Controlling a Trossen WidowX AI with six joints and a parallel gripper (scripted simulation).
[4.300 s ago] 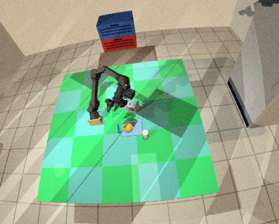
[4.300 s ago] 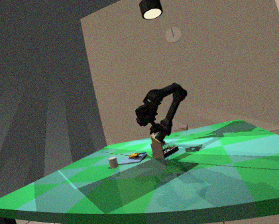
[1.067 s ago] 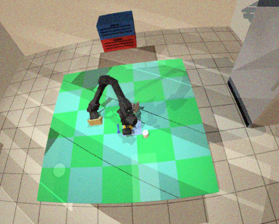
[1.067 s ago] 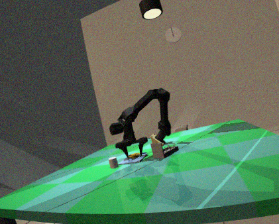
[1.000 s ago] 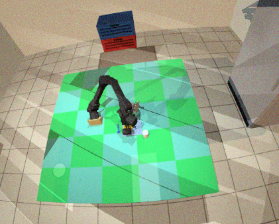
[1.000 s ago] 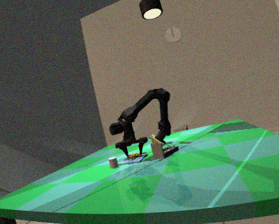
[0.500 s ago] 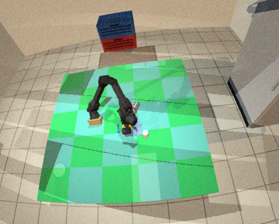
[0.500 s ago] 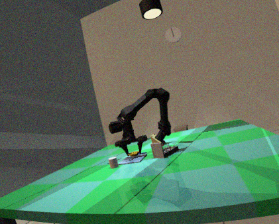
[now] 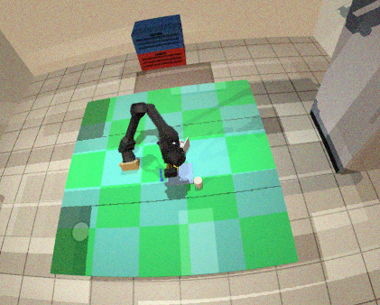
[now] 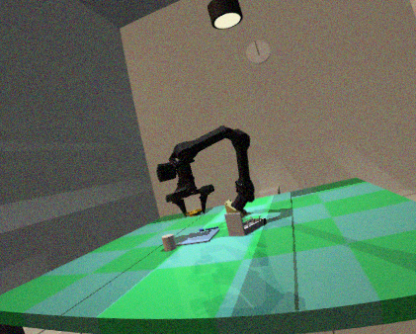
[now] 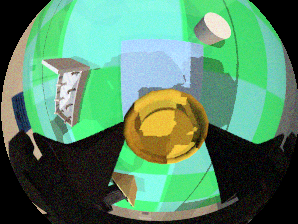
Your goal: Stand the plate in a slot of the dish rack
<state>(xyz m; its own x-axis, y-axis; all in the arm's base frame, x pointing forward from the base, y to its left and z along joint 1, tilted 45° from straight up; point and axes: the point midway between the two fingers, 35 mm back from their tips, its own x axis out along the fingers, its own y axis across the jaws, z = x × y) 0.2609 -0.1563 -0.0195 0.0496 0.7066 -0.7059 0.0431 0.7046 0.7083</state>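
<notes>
The dish rack lies 30 mm ahead of my gripper tip, 200 mm to the left of it and 60 mm below it. From my gripper tip the other things lie so: blue spoon 80 mm behind, 10 mm to the left, 80 mm below; then yellow plate 10 mm above; then pale blue pad 30 mm ahead, 80 mm below.
</notes>
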